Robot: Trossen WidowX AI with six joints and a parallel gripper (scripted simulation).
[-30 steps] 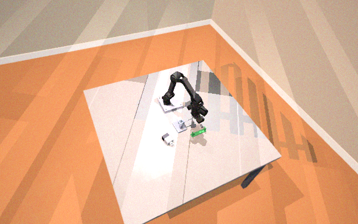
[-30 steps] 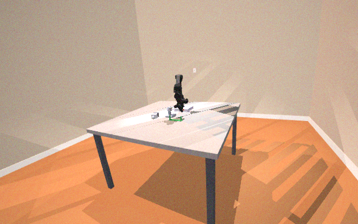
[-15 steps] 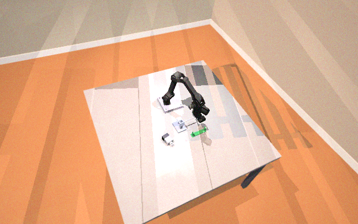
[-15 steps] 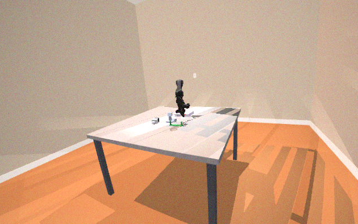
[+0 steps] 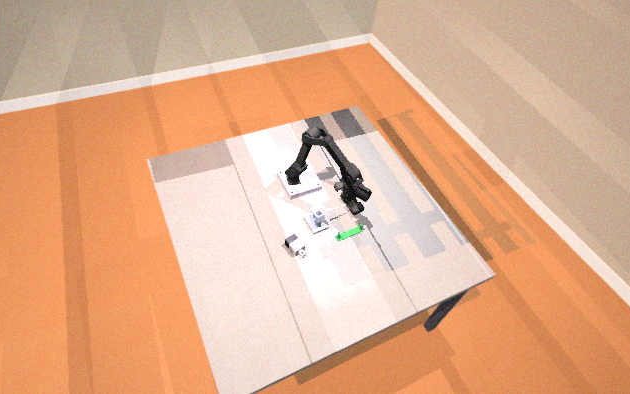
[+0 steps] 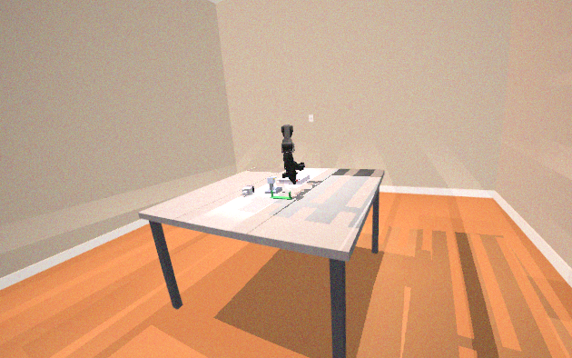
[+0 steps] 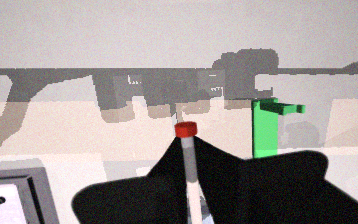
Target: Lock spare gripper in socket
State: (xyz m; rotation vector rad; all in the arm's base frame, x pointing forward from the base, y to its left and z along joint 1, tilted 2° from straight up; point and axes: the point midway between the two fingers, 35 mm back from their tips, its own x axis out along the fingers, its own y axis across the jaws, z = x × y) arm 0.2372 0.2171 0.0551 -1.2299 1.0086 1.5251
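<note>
Now: gripper tip 120 mm short of the green pin holder, 30 mm above it and 20 mm to the left of it. Also, from my gripper tip: mount (160 mm to the right, 30 mm ahead, 10 mm below); then spare gripper (290 mm to the right, 150 mm ahead, 40 mm below).
</note>
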